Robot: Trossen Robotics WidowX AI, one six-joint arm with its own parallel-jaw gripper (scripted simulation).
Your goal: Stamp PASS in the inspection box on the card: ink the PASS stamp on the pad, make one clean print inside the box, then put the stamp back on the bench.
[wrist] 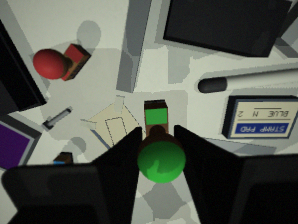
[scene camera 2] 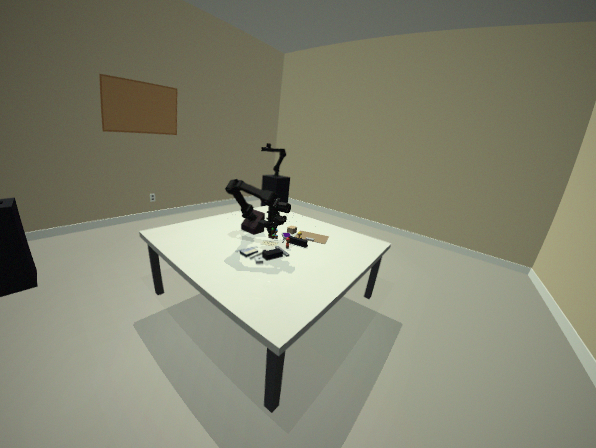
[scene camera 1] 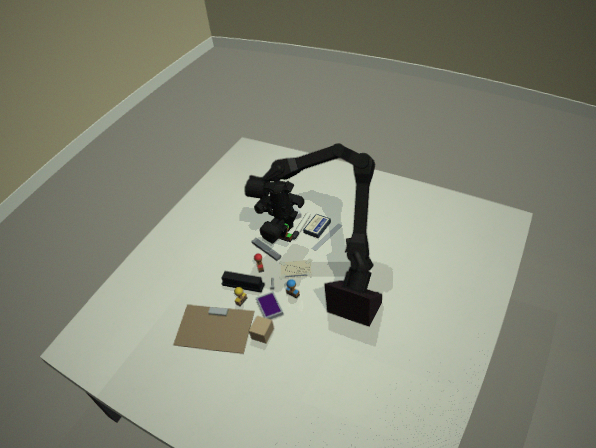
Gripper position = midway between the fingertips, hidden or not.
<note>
In view: the gripper (scene camera 1: 285,234), a green-knobbed stamp (wrist: 161,158), a red stamp (wrist: 49,63), a clipboard (scene camera 1: 209,328) and a cream card (wrist: 109,126).
The gripper shows as well in the wrist view (wrist: 157,131). The wrist view misses the clipboard: it is out of frame.
</note>
